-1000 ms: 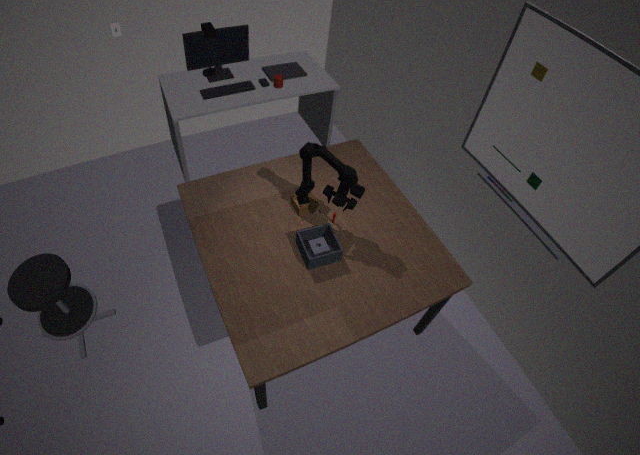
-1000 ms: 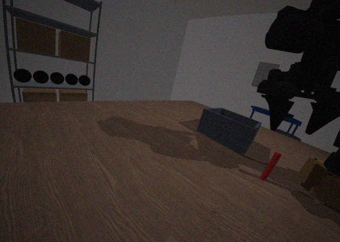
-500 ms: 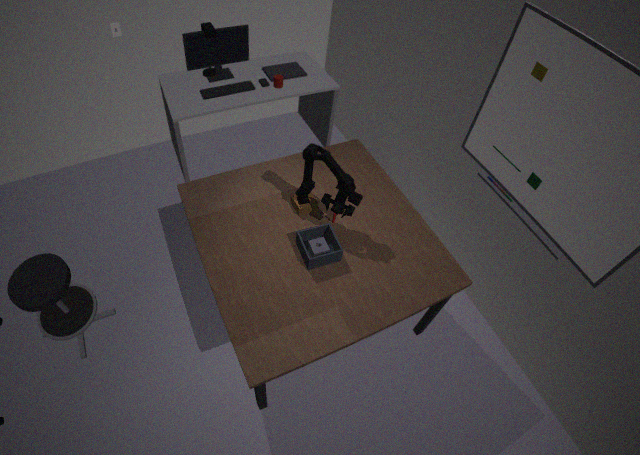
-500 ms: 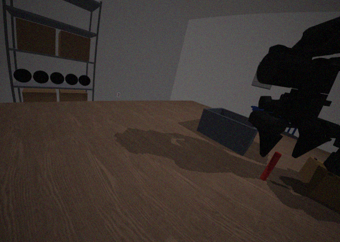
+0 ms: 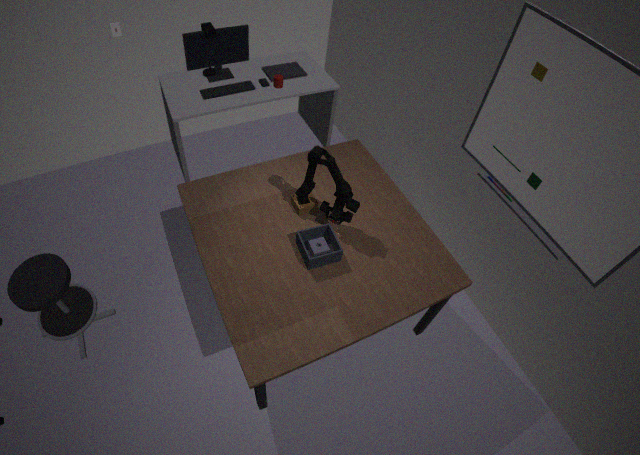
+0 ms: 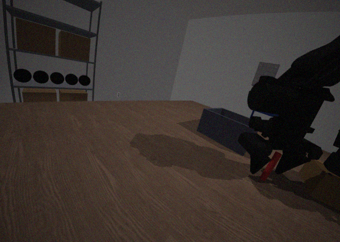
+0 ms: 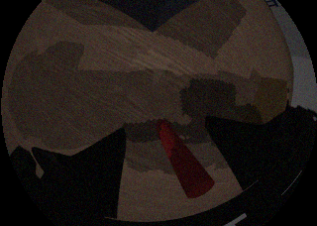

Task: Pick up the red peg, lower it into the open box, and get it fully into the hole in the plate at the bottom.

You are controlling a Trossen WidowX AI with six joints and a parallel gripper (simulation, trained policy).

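My gripper tip is 17 cm short of the plate, 14 cm to the left of it and 3 cm below it. The rest, counted from my gripper tip: red peg (2 cm above); then blue box (17 cm ahead, 14 cm to the right, 1 cm above).
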